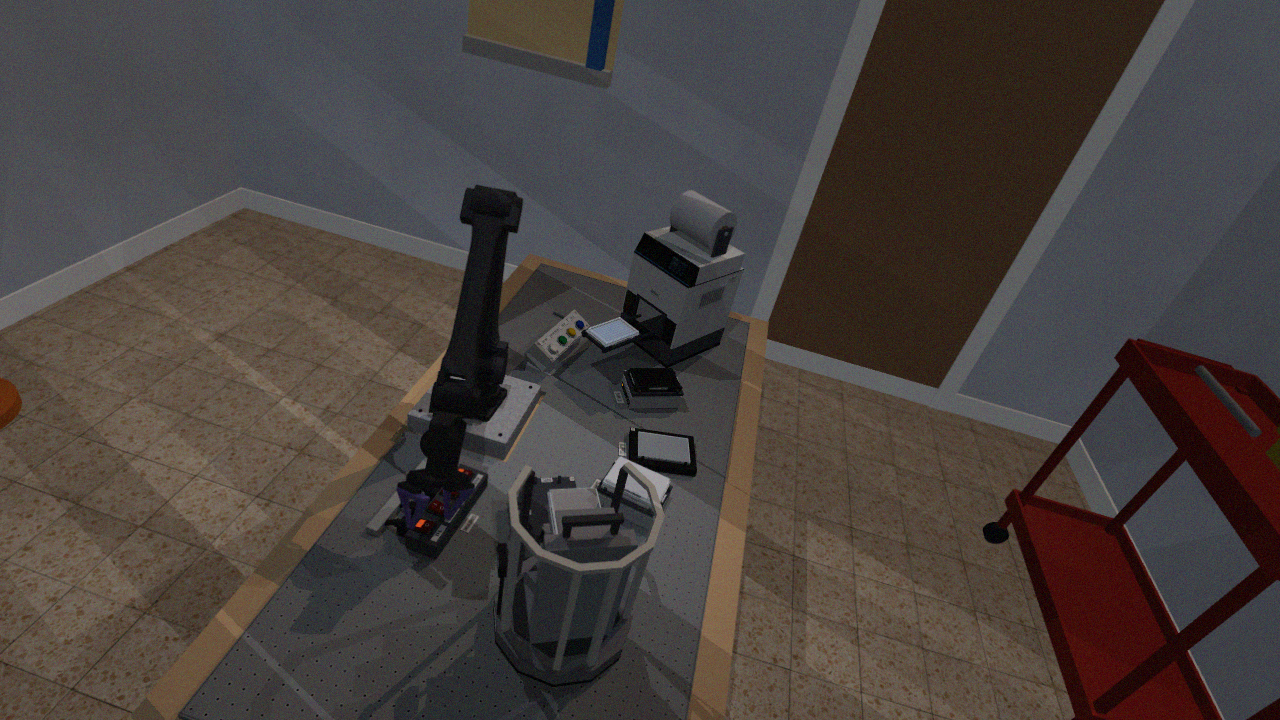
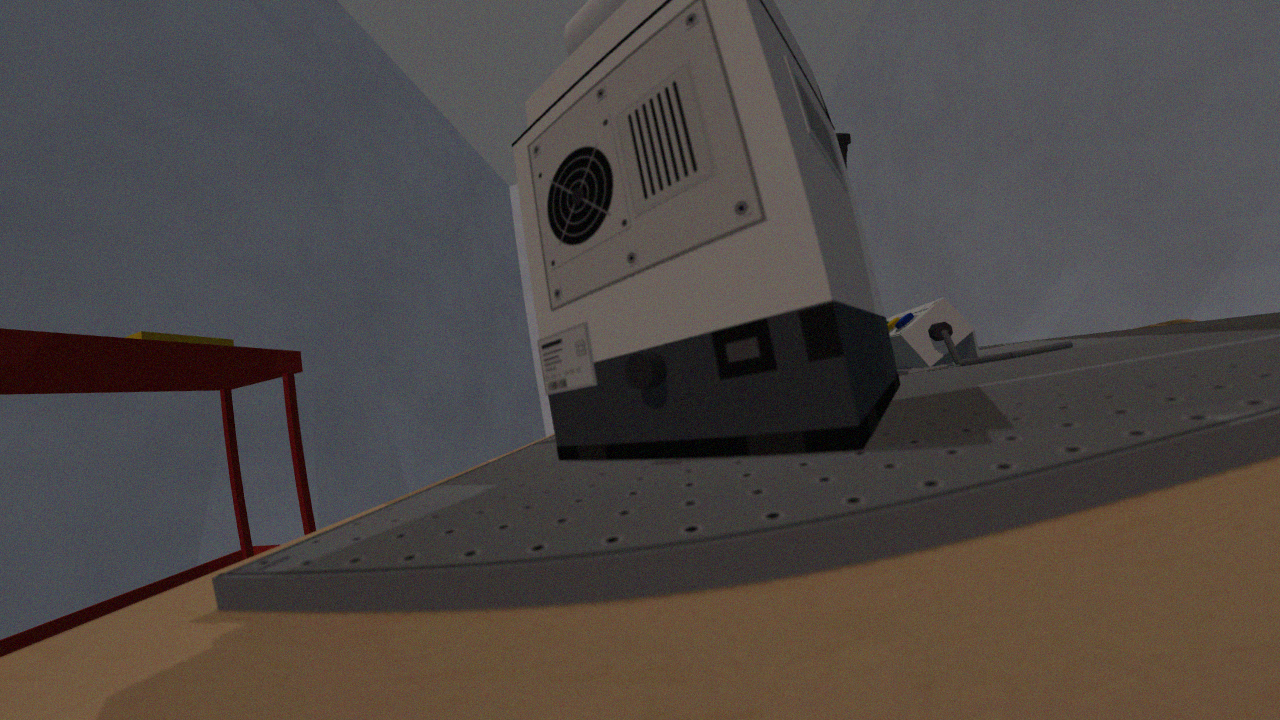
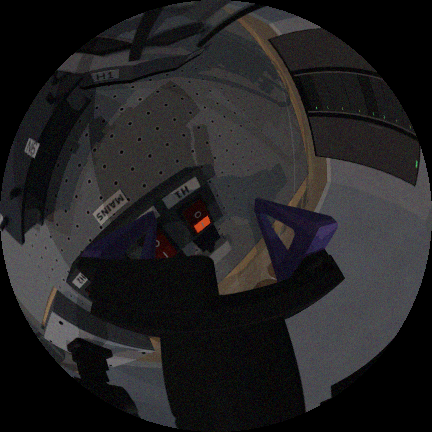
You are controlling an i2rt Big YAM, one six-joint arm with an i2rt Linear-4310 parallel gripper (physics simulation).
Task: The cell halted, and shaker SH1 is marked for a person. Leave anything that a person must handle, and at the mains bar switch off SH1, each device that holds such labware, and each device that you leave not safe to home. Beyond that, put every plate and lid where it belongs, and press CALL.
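Frame: origin at the arm's base, x back, y right, z up, level; centimetres.
Seen in the pictures: gripper, fingertip midpoint: [image 1: 429, 523] [image 3: 204, 209]; arm's base, link origin: [image 1: 481, 402] [image 3: 86, 348].
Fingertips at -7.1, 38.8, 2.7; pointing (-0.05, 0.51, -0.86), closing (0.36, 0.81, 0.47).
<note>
Offsets run from my fingertips to a thing's top centre, as dx, dy, dz. "spot": to the spot under its first point.
The black mains bar @[spot: -2.5, +1.2, -2.4] [image 1: 438, 540] [image 3: 192, 178] lies beside the arm's base. Its H1 switch @[+1.3, -0.5, -1.1] [image 1: 420, 525] [image 3: 199, 218] glows orange. The neighbouring switch @[+1.0, -5.5, -1.1] [image 1: 435, 506] [image 3: 162, 247] is dark, its label mostly hidden. The switch nearest the base @[+0.5, -15.5, -1.1] [image 1: 462, 471] glows; SH1's is hidden by a finger. My gripper [image 1: 430, 512] [image 3: 204, 209] is open and empty, low over the bar. A plate @[-15.0, -74.4, +5.1] [image 1: 612, 333] lies on the white roll-topped machine's tray. A pale plate @[-37.9, -44.6, -3.5] [image 1: 662, 447] sits in a black nest, with a white one [image 1: 637, 481] beside it. The button box @[-0.7, -72.5, +2.0] [image 1: 562, 338] [image 2: 935, 333] stands behind the base.
A tall barred cage @[-29.5, +5.9, +27.8] [image 1: 586, 565] stands right of the bar, partly hiding a pale block @[-28.5, +3.6, +19.8] [image 1: 574, 503]. The white machine @[-29.1, -96.5, +39.2] [image 1: 684, 284] [image 2: 671, 259] stands at the far end; a black-topped device @[-30.1, -65.1, +0.5] [image 1: 651, 383] is nearer. A red cart [image 1: 1078, 420] [image 2: 134, 362] stands off the bench.
</note>
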